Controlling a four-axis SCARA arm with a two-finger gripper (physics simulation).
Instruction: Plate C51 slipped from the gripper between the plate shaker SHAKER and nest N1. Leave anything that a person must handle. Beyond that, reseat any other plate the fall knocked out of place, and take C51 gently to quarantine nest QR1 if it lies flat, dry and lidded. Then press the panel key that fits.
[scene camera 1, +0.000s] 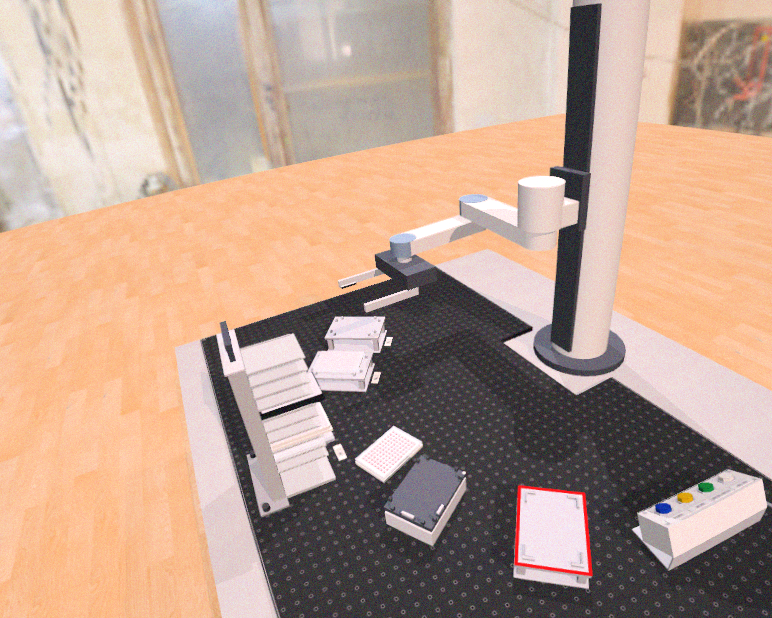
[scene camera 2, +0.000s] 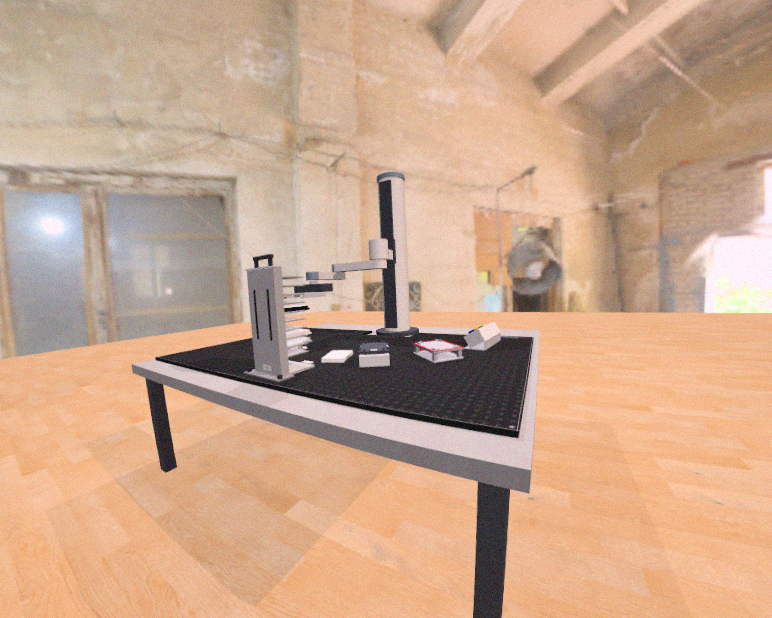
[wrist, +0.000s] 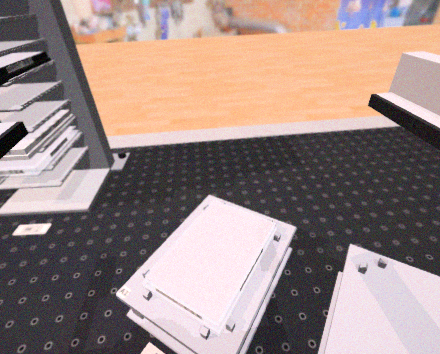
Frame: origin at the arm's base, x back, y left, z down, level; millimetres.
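Seen in the pictures: gripper, fingertip midpoint: (scene camera 1: 351, 295) (scene camera 2: 289, 296) (wrist: 203, 92); arm's base, link origin: (scene camera 1: 578, 349) (scene camera 2: 397, 332).
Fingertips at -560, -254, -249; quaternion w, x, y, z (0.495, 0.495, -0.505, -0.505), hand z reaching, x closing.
Pixels of each thing's top centre, then the offset from my fingertips to it, as dx, dy, dz. "*": a spot on its surface instead.
- apparently C51, top centre: (scene camera 1: 388, 450) (scene camera 2: 337, 353) -80, +326, +220
- dark-topped shaker, surface spot: (scene camera 1: 428, 489) * -74, +490, +181
- second white plate, top centre: (wrist: 215, 248) (scene camera 1: 338, 360) -64, -1, +178
- white nest, top centre: (wrist: 429, 351) (scene camera 1: 355, 324) +45, -141, +173
- key panel, top centre: (scene camera 1: 709, 495) (scene camera 2: 483, 324) +312, +787, +153
A white plate with reddish wells, apparently C51 (scene camera 1: 388, 453) (scene camera 2: 337, 355), lies flat on the mat beside the dark-topped shaker (scene camera 1: 428, 489) (scene camera 2: 374, 358); whether it is lidded or dry is unclear. A second white plate (scene camera 1: 341, 363) (wrist: 212, 265) sits shifted to one side on a raised nest, with corner posts exposed in the wrist view; any tilt is hard to tell. The red-bordered nest, apparently QR1 (scene camera 1: 552, 531) (scene camera 2: 439, 346), holds no plate. My gripper (scene camera 1: 353, 295) (wrist: 203, 92) is open and empty, high above the mat near the two white nests. N1 cannot be identified by label.
A tall rack (scene camera 1: 251, 412) (scene camera 2: 267, 322) (wrist: 75, 75) with stacked shelves stands beside the nests. Another white nest (scene camera 1: 356, 327) (wrist: 395, 305) stands behind the occupied one. The key panel (scene camera 1: 701, 515) (scene camera 2: 482, 335) has blue, yellow, green and white keys.
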